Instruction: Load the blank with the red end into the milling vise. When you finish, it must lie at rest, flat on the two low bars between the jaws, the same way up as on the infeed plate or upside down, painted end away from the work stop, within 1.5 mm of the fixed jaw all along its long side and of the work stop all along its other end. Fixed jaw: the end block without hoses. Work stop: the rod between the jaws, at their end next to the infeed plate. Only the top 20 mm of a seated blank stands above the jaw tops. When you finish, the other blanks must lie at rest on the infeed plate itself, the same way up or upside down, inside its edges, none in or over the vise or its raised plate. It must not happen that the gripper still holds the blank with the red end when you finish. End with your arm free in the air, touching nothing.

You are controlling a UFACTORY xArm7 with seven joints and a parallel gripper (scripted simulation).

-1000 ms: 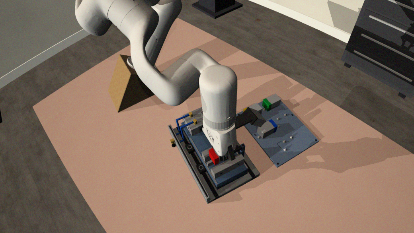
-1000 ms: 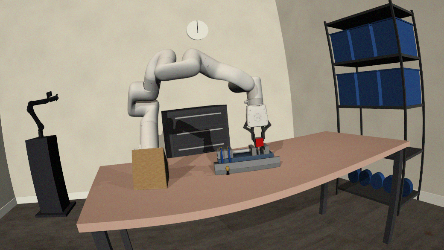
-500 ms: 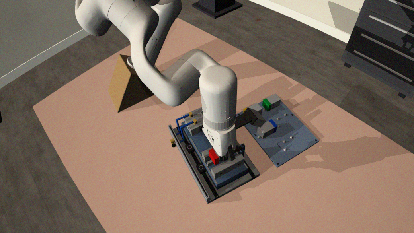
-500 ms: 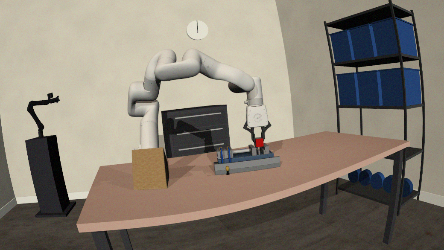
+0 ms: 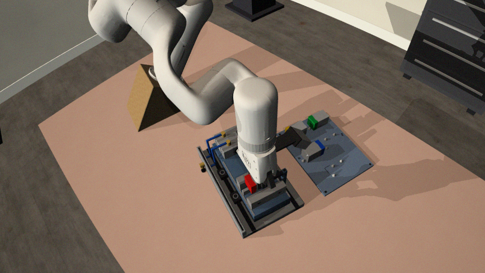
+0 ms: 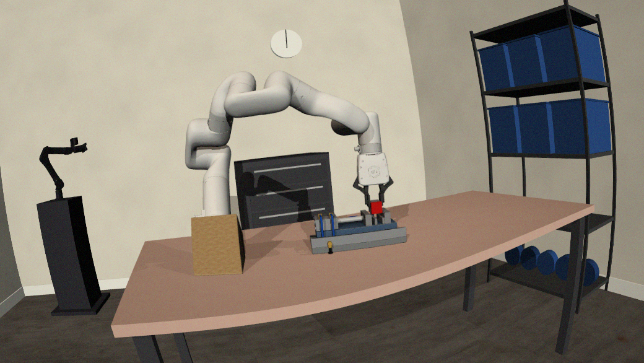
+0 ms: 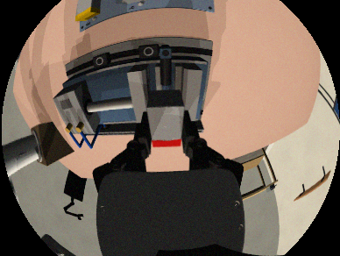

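The fixed jaw lies 30 mm ahead of my hand and 60 mm below it. Round my hand: blue-ended blank (220 mm to the left, 110 mm below); dark work stop (10 mm ahead, 50 mm to the left, 40 mm below); hosed block (160 mm behind, 40 mm to the left, 60 mm below).
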